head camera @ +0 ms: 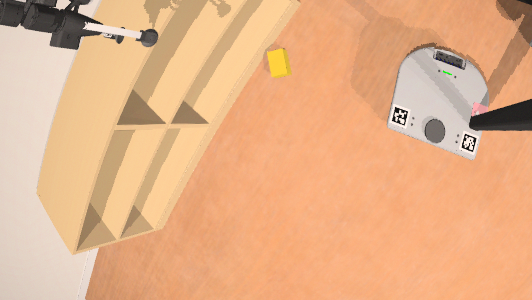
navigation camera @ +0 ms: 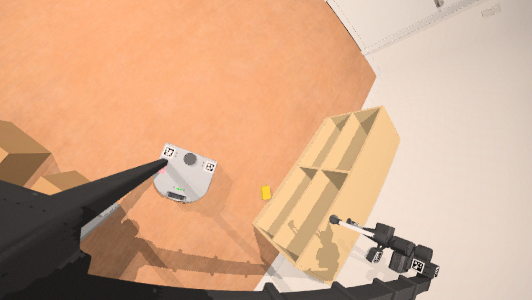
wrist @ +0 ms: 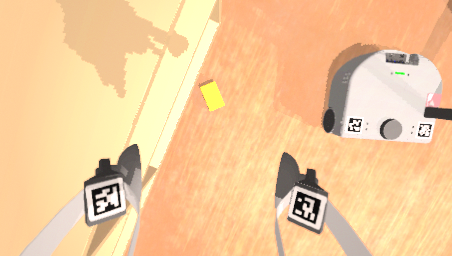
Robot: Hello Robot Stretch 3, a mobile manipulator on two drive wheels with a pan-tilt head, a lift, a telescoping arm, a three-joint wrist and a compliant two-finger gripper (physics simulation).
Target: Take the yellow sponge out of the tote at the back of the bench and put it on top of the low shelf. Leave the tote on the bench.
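Seen in the pictures: gripper, fingertip midpoint: (head camera: pixel 140 37) (navigation camera: pixel 338 219) (wrist: pixel 210 167); robot's base, origin of the base link: (head camera: pixel 434 130) (navigation camera: pixel 189 158) (wrist: pixel 362 122).
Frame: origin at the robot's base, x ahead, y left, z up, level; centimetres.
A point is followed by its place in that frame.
Observation:
The yellow sponge (head camera: pixel 279 63) @(x -5.7, y -62.2, z 4.5 cm) (navigation camera: pixel 266 192) @(x -5.5, y -63.1, z 4.5 cm) (wrist: pixel 212 96) @(x -5.8, y -63.3, z 4.5 cm) lies on the floor close beside the front of the low wooden shelf (head camera: pixel 75 150) @(x 37.4, y -102.7, z 61.0 cm) (navigation camera: pixel 372 175) @(x 28.7, y -105.3, z 61.0 cm) (wrist: pixel 45 130) @(x -0.8, y -85.2, z 61.0 cm). My gripper (head camera: pixel 134 36) @(x -2.2, y -61.6, z 76.4 cm) (navigation camera: pixel 343 221) @(x -2.2, y -61.6, z 76.4 cm) (wrist: pixel 210 167) @(x -2.2, y -61.6, z 76.4 cm) is open, with its fingers well apart and no object between them. It hangs high over the shelf's side of the scene, apart from the sponge. In the wrist view the sponge shows beyond the fingertips, far below. The tote and the bench cannot be made out in these views.
My round-backed grey base (head camera: pixel 435 95) @(x -10.5, y -2.6, z 16.0 cm) (navigation camera: pixel 185 175) @(x -9.9, y -0.9, z 16.0 cm) (wrist: pixel 390 95) @(x -11.3, y -2.0, z 16.0 cm) stands on the floor on the other side of the sponge from the shelf. Brown box-like shapes (navigation camera: pixel 22 145) @(x -24.8, y 86.5, z 13.8 cm) stand at the left edge of the navigation view. A pale wall (navigation camera: pixel 465 125) @(x 80.5, y -144.5, z 102.6 cm) runs behind the shelf.

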